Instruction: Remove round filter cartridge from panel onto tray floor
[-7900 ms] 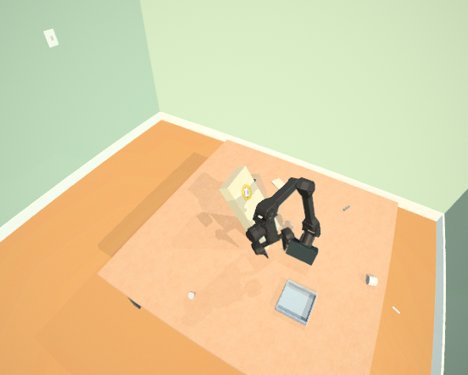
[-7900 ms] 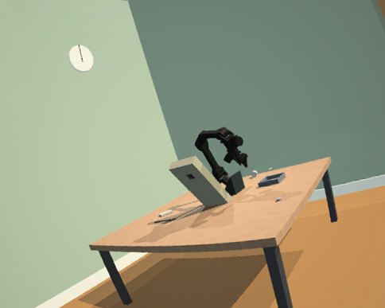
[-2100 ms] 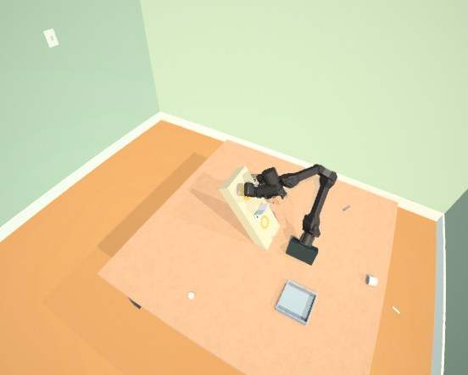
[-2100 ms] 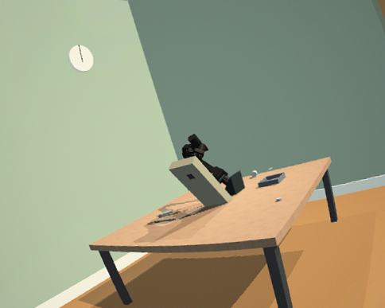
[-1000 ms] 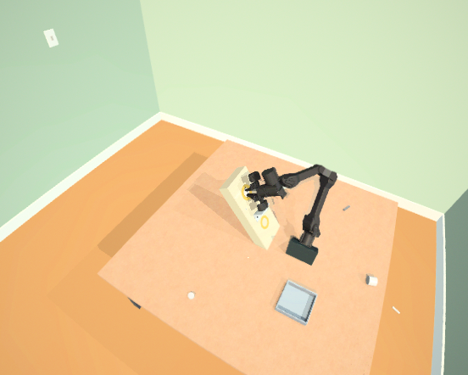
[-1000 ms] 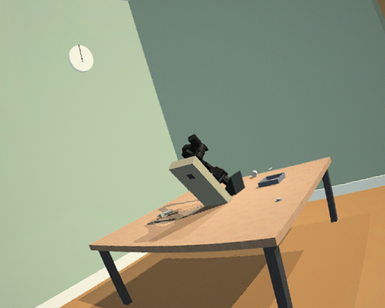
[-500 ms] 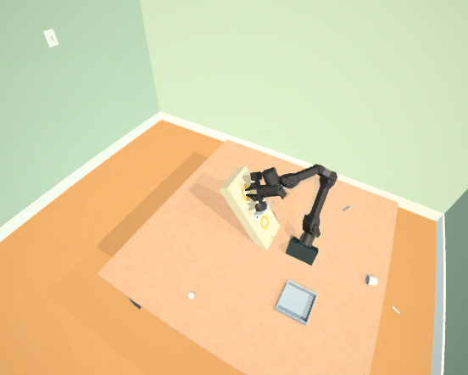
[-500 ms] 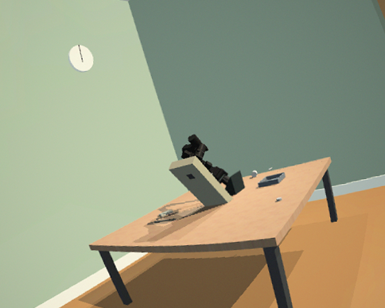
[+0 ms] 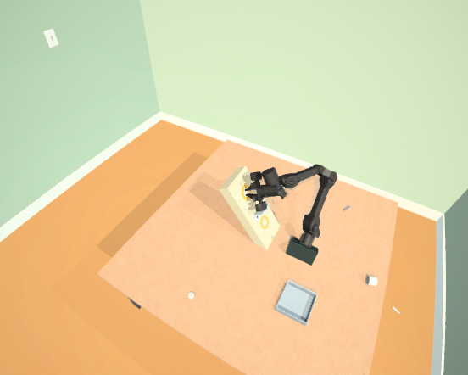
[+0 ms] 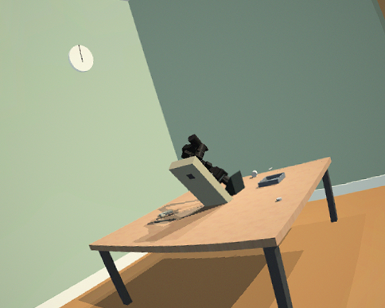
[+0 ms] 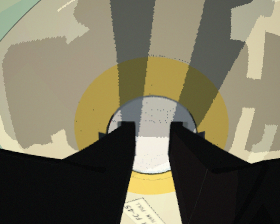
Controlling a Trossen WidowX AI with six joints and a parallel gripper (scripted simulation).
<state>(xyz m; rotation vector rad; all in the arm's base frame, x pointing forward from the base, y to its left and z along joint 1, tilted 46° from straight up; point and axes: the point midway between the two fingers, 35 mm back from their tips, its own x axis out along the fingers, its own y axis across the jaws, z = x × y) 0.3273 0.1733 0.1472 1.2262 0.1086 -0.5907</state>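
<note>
Right now the round filter cartridge is 10 mm ahead of my gripper tip and 10 mm below it. The rest, counted from my gripper tip: grey tray (440 mm behind, 260 mm to the left, 250 mm below); then cream card (50 mm behind, 390 mm to the right, 260 mm below); then cream service panel (40 mm behind, 80 mm below).
</note>
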